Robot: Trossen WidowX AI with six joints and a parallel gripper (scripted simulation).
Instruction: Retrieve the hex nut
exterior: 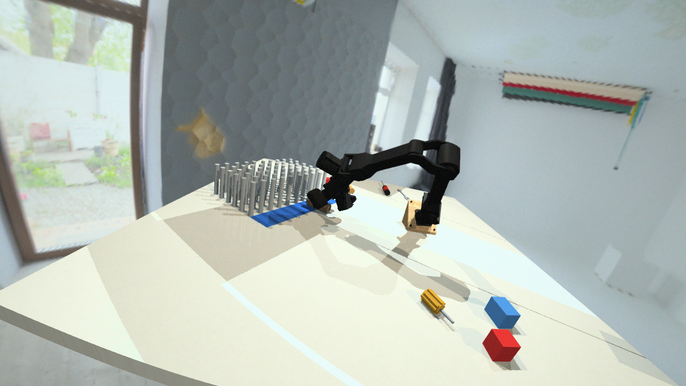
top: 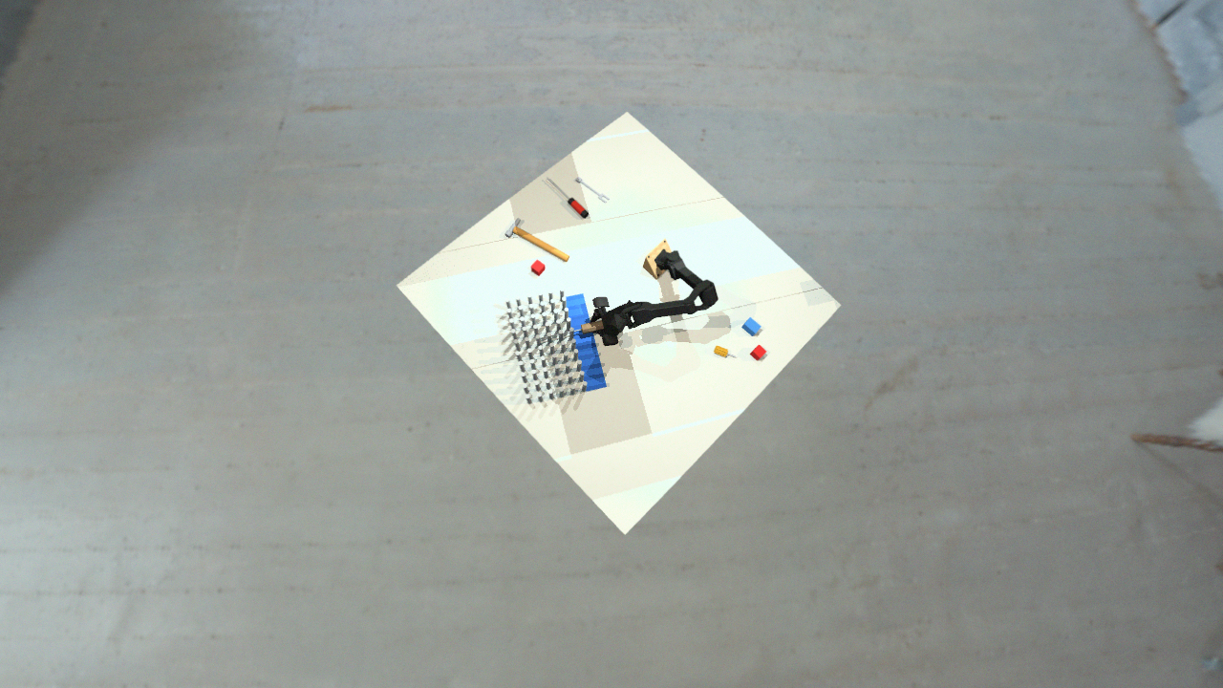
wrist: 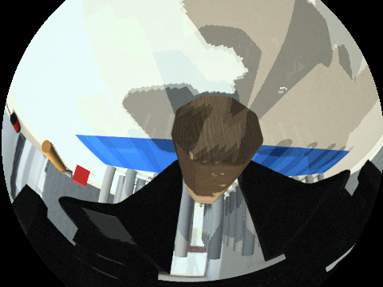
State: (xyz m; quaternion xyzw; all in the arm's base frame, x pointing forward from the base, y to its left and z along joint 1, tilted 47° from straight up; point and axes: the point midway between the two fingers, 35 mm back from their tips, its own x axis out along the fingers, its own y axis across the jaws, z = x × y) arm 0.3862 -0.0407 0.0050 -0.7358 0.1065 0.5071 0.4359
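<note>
Right now my gripper tip is 6 cm short of the blue taped strip, 2 cm above it and 1 cm to the right of it. Also, from my gripper tip: wrench 49 cm behind, 40 cm to the right, 2 cm below; then hook tool 8 cm ahead, 6 cm to the right; then yellow-handled screwdriver 46 cm to the left, 26 cm behind.
</note>
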